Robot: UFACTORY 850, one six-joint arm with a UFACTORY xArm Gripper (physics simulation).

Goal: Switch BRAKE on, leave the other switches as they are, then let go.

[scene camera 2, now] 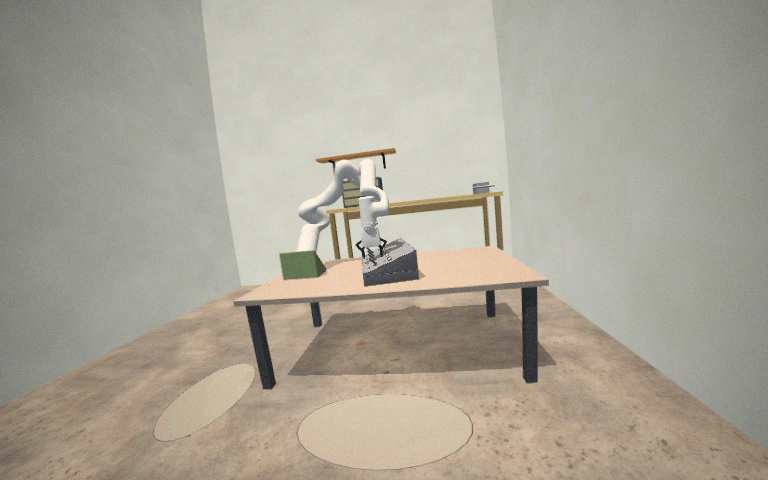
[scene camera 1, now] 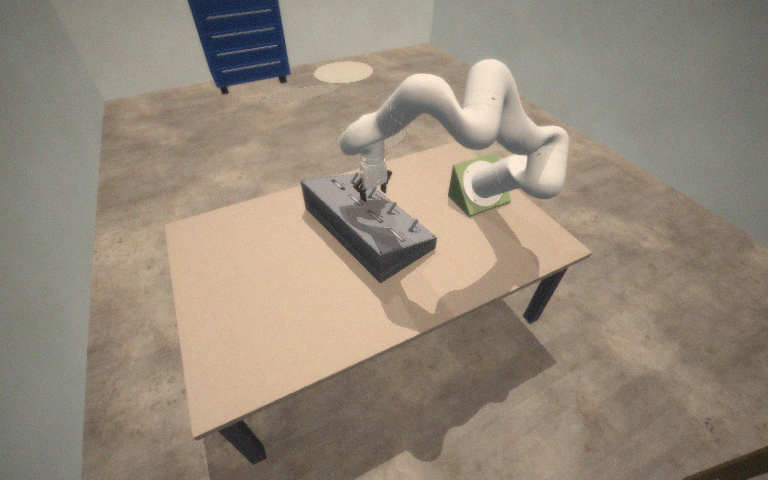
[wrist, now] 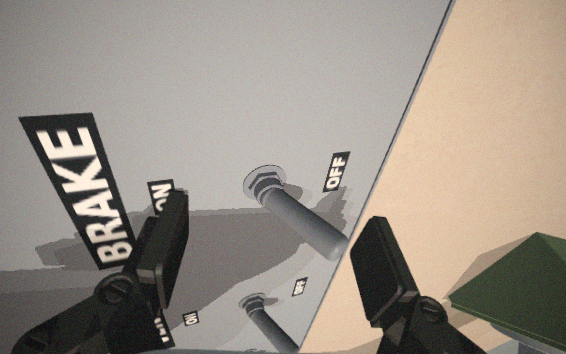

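The grey switch panel [scene camera 1: 339, 229] [scene camera 2: 399, 272] [wrist: 225, 75] has a sloped top with a row of toggle levers. In the wrist view the BRAKE label [wrist: 85, 190] lies at the left. The BRAKE lever [wrist: 305, 222] leans towards its OFF label [wrist: 336, 171], away from its ON label [wrist: 161, 194], which a finger partly covers. My gripper [scene camera 1: 374, 191] [scene camera 2: 372, 254] [wrist: 278, 224] is open over the panel, one finger on the ON side of the BRAKE lever, the other beyond its tip. Neither finger visibly touches it. The neighbouring lever [wrist: 272, 327] also leans towards OFF.
Two more levers [scene camera 1: 391, 208] [scene camera 1: 414, 225] rise from the panel in scene camera 1. The green wedge mount [scene camera 1: 459, 195] [scene camera 2: 299, 265] [wrist: 505, 290] carries the arm's base on the table [scene camera 1: 254, 311] [scene camera 2: 470, 266] [wrist: 490, 125]. A blue cabinet [scene camera 1: 243, 48] stands behind.
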